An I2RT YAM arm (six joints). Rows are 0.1 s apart.
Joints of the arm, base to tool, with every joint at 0 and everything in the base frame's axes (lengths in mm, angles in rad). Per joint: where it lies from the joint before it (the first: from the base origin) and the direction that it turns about. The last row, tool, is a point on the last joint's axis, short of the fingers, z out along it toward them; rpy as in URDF.
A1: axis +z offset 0 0 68
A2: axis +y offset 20 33.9 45.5
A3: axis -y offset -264 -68.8 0
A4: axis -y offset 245 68.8 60
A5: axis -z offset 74 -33.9 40.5
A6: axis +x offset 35.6 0 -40.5
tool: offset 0 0 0 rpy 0 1.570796 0
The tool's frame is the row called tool.
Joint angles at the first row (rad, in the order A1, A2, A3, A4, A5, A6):
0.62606 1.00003 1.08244 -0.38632 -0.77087 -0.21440
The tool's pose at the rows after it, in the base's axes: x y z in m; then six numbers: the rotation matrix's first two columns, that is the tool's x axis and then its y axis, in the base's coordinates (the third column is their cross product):
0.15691 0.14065 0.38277 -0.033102 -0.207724 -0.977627 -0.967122 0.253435 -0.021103
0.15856 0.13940 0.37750 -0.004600 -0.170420 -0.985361 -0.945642 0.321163 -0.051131
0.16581 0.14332 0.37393 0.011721 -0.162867 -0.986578 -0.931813 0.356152 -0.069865
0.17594 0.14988 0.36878 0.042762 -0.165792 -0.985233 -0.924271 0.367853 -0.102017
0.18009 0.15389 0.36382 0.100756 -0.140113 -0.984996 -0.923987 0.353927 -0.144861
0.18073 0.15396 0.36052 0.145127 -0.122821 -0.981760 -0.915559 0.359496 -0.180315
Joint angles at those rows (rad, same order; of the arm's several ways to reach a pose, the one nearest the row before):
0.62626 0.97309 1.04807 -0.34435 -0.66581 -0.19049
0.62585 0.94974 0.98941 -0.23800 -0.59985 -0.16481
0.62608 0.97102 0.97376 -0.17807 -0.56219 -0.16485
0.62545 1.01084 0.96377 -0.11457 -0.54649 -0.18772
0.62702 1.02519 0.92899 -0.01483 -0.56139 -0.20531
0.62606 1.02163 0.89766 0.05284 -0.55838 -0.21937

